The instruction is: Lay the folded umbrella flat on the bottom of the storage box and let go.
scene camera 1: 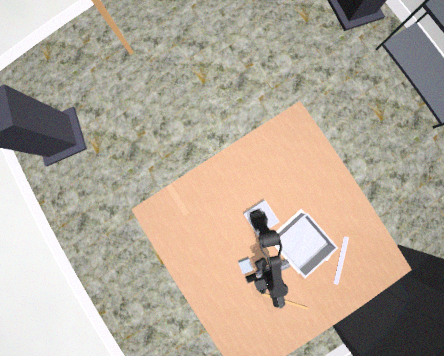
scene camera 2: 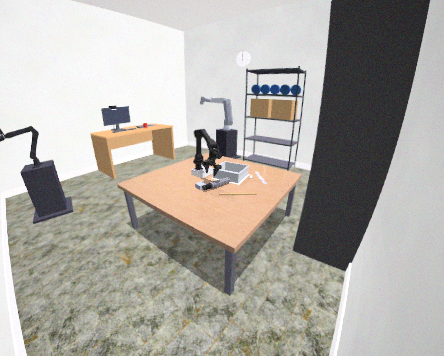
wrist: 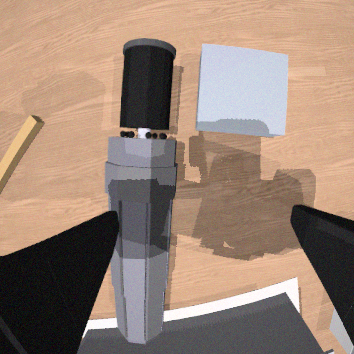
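The folded umbrella, grey with a black handle, lies on the table outside the storage box. In the wrist view its narrow end overlaps the box rim; whether they touch I cannot tell. The storage box is open-topped, with white rims and grey walls. My gripper is open and empty, above the table. In the wrist view the umbrella's grey body passes close beside the left fingertip, partly behind it, and the handle points away from me. The arm hides part of the umbrella in scene camera 1.
A pale blue block stands right of the umbrella handle in the wrist view. A thin wooden stick lies on the other side. A white strip lies beyond the box.
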